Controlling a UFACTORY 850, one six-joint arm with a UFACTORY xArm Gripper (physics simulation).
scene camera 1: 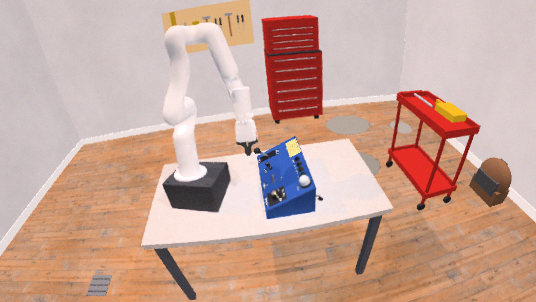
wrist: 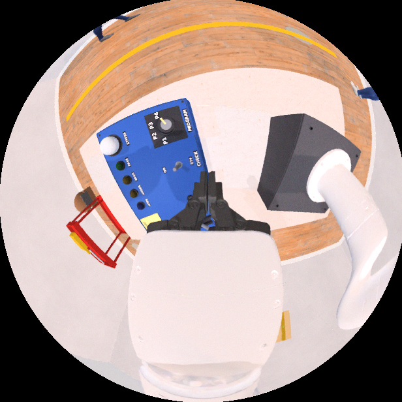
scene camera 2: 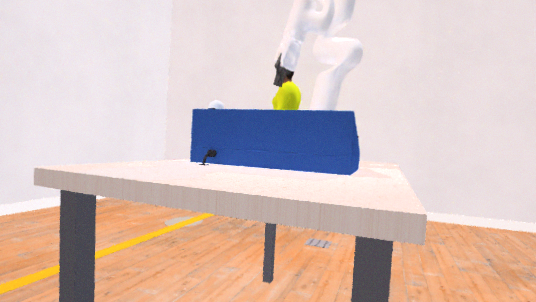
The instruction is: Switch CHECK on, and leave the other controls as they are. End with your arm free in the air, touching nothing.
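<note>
The blue console (scene camera 1: 287, 202) (scene camera 2: 275, 140) (wrist: 150, 172) stands on the table. Its CHECK toggle (scene camera 1: 273, 178) (wrist: 177, 165) is a small grey lever between the ON and OFF labels; in the wrist view it seems to tilt slightly to the ON side, but it is small to judge. My gripper (scene camera 1: 248, 152) (scene camera 2: 278, 84) (wrist: 208, 180) is shut and empty. It hangs in the air near the console's edge on the robot's side, its fingertips apart from the toggle. The gripper's fingers hide part of the panel in the wrist view.
The PROGRAM knob (scene camera 1: 277, 195) (wrist: 166, 125) and white STATUS dome (scene camera 1: 304, 180) (scene camera 2: 216, 104) (wrist: 110, 145) stand up from the panel. The black robot base (scene camera 1: 195, 195) (wrist: 285, 160) is beside the console. A red cart (scene camera 1: 414, 170) and red tool chest (scene camera 1: 294, 85) stand beyond the table.
</note>
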